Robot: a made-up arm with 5 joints. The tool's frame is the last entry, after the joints. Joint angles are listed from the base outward.
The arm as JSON. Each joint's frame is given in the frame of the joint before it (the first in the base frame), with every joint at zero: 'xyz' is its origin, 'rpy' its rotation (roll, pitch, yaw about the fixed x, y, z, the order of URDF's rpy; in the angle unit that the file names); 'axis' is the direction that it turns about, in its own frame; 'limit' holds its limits. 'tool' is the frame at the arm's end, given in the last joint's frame.
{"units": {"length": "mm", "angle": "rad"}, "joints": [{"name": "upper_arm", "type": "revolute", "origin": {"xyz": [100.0, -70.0, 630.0], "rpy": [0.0, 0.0, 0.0]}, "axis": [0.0, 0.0, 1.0], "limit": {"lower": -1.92, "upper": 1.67}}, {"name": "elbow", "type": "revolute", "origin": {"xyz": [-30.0, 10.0, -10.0], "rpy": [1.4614, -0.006, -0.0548]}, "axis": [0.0, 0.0, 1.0], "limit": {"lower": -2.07, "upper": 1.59}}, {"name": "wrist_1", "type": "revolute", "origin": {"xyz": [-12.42, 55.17, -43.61], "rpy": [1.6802, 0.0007, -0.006]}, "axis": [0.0, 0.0, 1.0], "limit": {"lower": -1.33, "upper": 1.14}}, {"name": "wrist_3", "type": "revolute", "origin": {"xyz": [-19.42, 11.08, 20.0], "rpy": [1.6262, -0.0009, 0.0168]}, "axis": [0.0, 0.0, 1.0], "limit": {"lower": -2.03, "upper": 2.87}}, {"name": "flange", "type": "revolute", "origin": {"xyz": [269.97, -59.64, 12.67], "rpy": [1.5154, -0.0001, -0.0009]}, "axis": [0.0, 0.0, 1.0], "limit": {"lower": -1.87, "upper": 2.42}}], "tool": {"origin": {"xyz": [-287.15, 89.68, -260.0], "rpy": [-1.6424, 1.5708, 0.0]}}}
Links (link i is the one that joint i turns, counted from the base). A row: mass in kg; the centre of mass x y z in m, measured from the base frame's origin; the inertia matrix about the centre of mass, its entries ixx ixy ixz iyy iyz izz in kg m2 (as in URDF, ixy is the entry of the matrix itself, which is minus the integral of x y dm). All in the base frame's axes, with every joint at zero. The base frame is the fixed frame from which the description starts. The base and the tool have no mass.
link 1: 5.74; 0.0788 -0.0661 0.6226; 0.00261 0 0 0.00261 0 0.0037
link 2: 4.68; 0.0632 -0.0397 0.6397; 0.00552 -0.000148 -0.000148 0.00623 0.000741 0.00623
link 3: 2.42; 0.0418 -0.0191 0.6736; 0.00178 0 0 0.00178 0 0.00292
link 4: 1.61; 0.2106 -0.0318 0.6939; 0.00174 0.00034 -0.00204 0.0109 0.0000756 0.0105
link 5: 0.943; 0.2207 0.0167 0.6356; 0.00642 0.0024 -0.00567 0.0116 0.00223 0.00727
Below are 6 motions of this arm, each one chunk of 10 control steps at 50 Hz.
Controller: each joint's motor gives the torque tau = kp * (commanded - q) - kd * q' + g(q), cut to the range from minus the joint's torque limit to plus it. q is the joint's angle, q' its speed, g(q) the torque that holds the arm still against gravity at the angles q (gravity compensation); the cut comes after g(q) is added. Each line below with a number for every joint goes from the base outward.
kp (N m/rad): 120 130 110 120 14
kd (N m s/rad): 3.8 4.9 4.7 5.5 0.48
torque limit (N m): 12 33 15 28 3.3
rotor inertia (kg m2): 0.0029 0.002 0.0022 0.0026 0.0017
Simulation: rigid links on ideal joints. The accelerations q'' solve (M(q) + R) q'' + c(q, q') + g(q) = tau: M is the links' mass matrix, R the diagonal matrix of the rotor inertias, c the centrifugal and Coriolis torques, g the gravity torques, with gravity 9.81 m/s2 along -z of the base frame. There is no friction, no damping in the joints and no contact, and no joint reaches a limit. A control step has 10 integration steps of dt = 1/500 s. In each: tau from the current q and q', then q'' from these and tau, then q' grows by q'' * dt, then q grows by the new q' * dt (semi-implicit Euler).
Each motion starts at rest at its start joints. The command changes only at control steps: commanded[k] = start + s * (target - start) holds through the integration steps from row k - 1 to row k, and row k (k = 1, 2, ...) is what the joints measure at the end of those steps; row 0 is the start. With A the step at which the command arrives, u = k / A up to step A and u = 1 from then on. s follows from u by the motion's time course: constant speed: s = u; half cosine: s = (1 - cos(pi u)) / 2; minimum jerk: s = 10 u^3 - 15 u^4 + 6 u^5; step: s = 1 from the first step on.
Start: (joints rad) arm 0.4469 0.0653 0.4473 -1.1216 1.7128
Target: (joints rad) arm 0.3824 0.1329 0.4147 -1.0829 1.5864
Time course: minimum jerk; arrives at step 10
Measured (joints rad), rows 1 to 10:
1: 0.4467 0.0655 0.4471 -1.1215 1.7127
2: 0.4454 0.0667 0.4462 -1.1205 1.7119
3: 0.4420 0.0700 0.4440 -1.1182 1.7087
4: 0.4357 0.0758 0.4404 -1.1143 1.7010
5: 0.4267 0.0843 0.4360 -1.1091 1.6873
6: 0.4159 0.0945 0.4312 -1.1034 1.6676
7: 0.4048 0.1054 0.4269 -1.0978 1.6437
8: 0.3950 0.1156 0.4234 -1.0933 1.6189
9: 0.3878 0.1236 0.4211 -1.0903 1.5969
10: 0.3837 0.1291 0.4198 -1.0886 1.5810

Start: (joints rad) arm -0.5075 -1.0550 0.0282 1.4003 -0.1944
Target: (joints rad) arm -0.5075 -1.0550 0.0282 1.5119 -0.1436
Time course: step
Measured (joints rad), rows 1 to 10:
1: -0.5099 -1.0413 0.0309 1.4256 -0.1877
2: -0.5101 -1.0415 0.0304 1.4513 -0.1772
3: -0.5090 -1.0478 0.0294 1.4741 -0.1644
4: -0.5076 -1.0550 0.0283 1.4921 -0.1518
5: -0.5065 -1.0603 0.0274 1.5048 -0.1414
6: -0.5058 -1.0630 0.0268 1.5124 -0.1346
7: -0.5057 -1.0634 0.0267 1.5161 -0.1317
8: -0.5060 -1.0622 0.0268 1.5170 -0.1319
9: -0.5064 -1.0602 0.0271 1.5163 -0.1344
10: -0.5069 -1.0582 0.0274 1.5149 -0.1379

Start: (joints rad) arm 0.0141 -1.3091 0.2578 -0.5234 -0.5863
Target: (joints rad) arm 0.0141 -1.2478 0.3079 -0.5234 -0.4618
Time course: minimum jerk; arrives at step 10
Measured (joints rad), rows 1 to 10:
1: 0.0141 -1.3090 0.2579 -0.5233 -0.5862
2: 0.0143 -1.3082 0.2586 -0.5229 -0.5850
3: 0.0145 -1.3058 0.2606 -0.5220 -0.5810
4: 0.0148 -1.3012 0.2645 -0.5209 -0.5722
5: 0.0150 -1.2942 0.2704 -0.5198 -0.5575
6: 0.0149 -1.2851 0.2777 -0.5194 -0.5374
7: 0.0145 -1.2748 0.2858 -0.5198 -0.5141
8: 0.0141 -1.2648 0.2935 -0.5211 -0.4910
9: 0.0136 -1.2562 0.2998 -0.5231 -0.4715
10: 0.0133 -1.2500 0.3043 -0.5252 -0.4581

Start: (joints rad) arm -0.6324 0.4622 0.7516 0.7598 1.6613
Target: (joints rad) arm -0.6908 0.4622 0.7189 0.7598 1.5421
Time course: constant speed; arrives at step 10
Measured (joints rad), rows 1 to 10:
1: -0.6342 0.4624 0.7501 0.7600 1.6596
2: -0.6377 0.4626 0.7476 0.7602 1.6547
3: -0.6426 0.4628 0.7447 0.7601 1.6463
4: -0.6482 0.4630 0.7418 0.7599 1.6351
5: -0.6543 0.4629 0.7390 0.7597 1.6220
6: -0.6606 0.4628 0.7362 0.7596 1.6080
7: -0.6669 0.4625 0.7334 0.7595 1.5940
8: -0.6731 0.4623 0.7305 0.7596 1.5802
9: -0.6792 0.4621 0.7275 0.7597 1.5671
10: -0.6851 0.4619 0.7244 0.7598 1.5546

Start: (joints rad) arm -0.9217 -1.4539 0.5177 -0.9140 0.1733
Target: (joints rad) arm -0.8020 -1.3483 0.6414 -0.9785 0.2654
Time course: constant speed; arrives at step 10
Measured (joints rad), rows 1 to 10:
1: -0.9190 -1.4527 0.5221 -0.9135 0.1730
2: -0.9128 -1.4490 0.5294 -0.9142 0.1754
3: -0.9036 -1.4426 0.5386 -0.9169 0.1813
4: -0.8922 -1.4337 0.5490 -0.9216 0.1902
5: -0.8794 -1.4228 0.5603 -0.9282 0.2011
6: -0.8660 -1.4107 0.5722 -0.9359 0.2128
7: -0.8525 -1.3980 0.5844 -0.9441 0.2246
8: -0.8393 -1.3854 0.5968 -0.9524 0.2358
9: -0.8264 -1.3732 0.6092 -0.9604 0.2463
10: -0.8139 -1.3616 0.6217 -0.9679 0.2561

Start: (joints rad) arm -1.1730 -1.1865 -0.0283 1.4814 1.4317
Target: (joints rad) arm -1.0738 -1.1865 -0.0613 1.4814 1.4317
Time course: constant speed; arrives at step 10
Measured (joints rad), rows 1 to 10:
1: -1.1712 -1.1866 -0.0295 1.4813 1.4313
2: -1.1662 -1.1867 -0.0316 1.4812 1.4305
3: -1.1581 -1.1867 -0.0342 1.4812 1.4299
4: -1.1478 -1.1867 -0.0370 1.4812 1.4298
5: -1.1365 -1.1866 -0.0400 1.4813 1.4301
6: -1.1250 -1.1866 -0.0431 1.4814 1.4308
7: -1.1139 -1.1866 -0.0462 1.4815 1.4316
8: -1.1034 -1.1866 -0.0495 1.4816 1.4323
9: -1.0932 -1.1865 -0.0527 1.4816 1.4327
10: -1.0834 -1.1865 -0.0560 1.4816 1.4328

